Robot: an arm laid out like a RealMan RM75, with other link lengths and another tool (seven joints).
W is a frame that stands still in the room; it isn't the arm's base.
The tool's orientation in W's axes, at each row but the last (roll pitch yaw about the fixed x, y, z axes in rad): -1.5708 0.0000 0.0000; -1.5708 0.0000 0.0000; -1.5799 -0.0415 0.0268; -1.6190 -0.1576 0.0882; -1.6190 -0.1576 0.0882; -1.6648 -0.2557 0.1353; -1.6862 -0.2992 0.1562; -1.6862 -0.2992 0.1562; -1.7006 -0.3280 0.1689; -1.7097 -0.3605 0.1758; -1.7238 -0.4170 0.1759; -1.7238 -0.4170 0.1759
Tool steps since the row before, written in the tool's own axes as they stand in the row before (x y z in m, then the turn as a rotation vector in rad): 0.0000 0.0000 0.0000 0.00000 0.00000 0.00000; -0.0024 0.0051 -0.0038 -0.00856 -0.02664 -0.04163; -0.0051 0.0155 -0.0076 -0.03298 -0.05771 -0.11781; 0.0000 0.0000 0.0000 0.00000 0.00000 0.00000; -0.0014 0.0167 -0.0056 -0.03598 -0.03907 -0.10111; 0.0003 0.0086 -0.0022 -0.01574 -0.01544 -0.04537; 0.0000 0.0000 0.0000 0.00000 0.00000 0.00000; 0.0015 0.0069 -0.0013 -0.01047 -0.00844 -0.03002; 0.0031 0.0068 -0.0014 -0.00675 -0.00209 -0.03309; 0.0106 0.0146 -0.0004 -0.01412 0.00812 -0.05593; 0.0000 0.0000 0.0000 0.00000 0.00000 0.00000; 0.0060 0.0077 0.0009 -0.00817 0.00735 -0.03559
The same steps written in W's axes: 0.0000 0.0000 0.0000 0.00000 0.00000 0.00000; -0.0024 -0.0038 -0.0051 -0.00856 -0.04163 0.02664; -0.0042 -0.0079 -0.0156 -0.03223 -0.11819 0.05736; 0.0000 0.0000 0.0000 0.00000 0.00000 0.00000; 0.0018 -0.0063 -0.0164 -0.03353 -0.10246 0.03771; 0.0028 -0.0026 -0.0080 -0.01411 -0.04604 0.01501; 0.0000 0.0000 0.0000 0.00000 0.00000 0.00000; 0.0037 -0.0015 -0.0060 -0.00884 -0.03060 0.00823; 0.0054 -0.0014 -0.0052 -0.00285 -0.03350 0.00384; 0.0152 0.0002 -0.0097 -0.00302 -0.05794 -0.00526; 0.0000 0.0000 0.0000 0.00000 0.00000 0.00000; 0.0085 0.0012 -0.0047 -0.00027 -0.03691 -0.00499
